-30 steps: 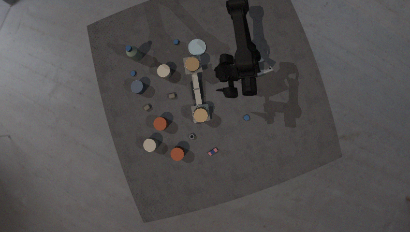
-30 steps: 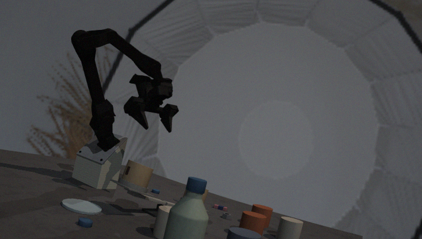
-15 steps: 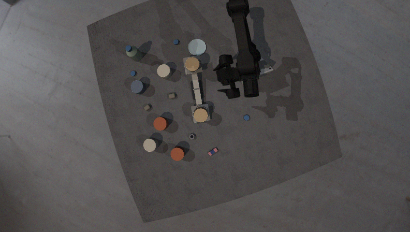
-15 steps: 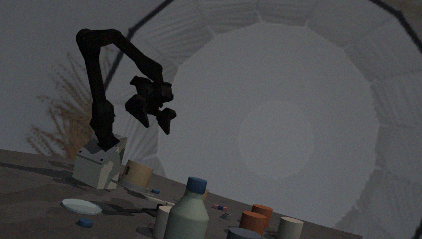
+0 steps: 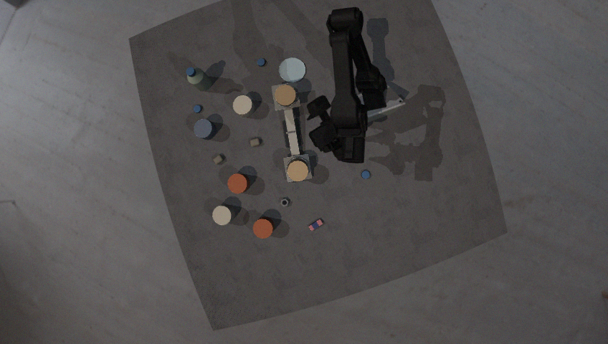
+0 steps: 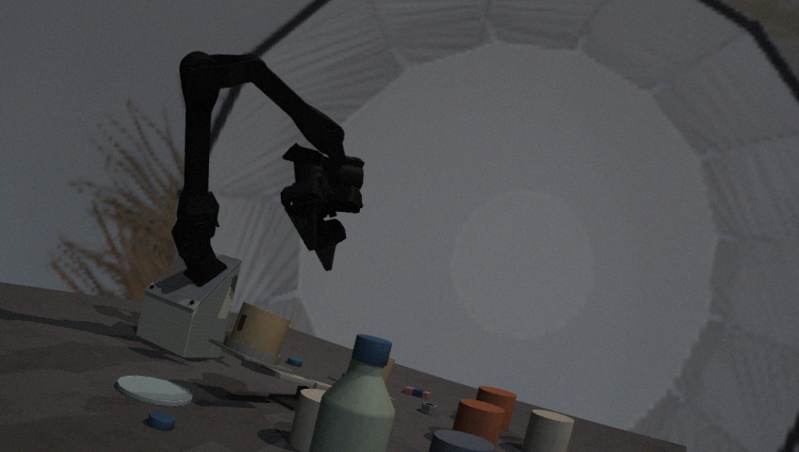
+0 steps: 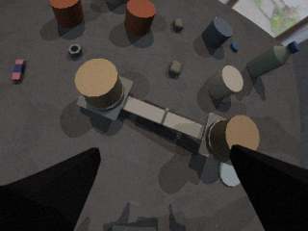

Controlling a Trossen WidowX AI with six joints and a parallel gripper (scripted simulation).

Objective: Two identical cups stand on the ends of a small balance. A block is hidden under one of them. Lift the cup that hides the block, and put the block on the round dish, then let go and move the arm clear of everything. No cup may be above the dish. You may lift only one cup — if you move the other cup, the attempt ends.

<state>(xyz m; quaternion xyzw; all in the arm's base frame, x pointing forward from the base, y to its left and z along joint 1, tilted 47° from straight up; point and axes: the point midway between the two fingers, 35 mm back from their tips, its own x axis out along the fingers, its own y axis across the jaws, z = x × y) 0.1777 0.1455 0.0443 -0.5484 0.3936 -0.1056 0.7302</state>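
Right now my gripper tip is 80 mm short of the grey-green block, 90 mm to the right of it and 180 mm above it. Round my gripper tip: red-blue piece (60 mm ahead, 310 mm to the left, 220 mm below); then nut (150 mm ahead, 200 mm to the left, 210 mm below); then round dish (30 mm ahead, 280 mm to the right, 220 mm below).
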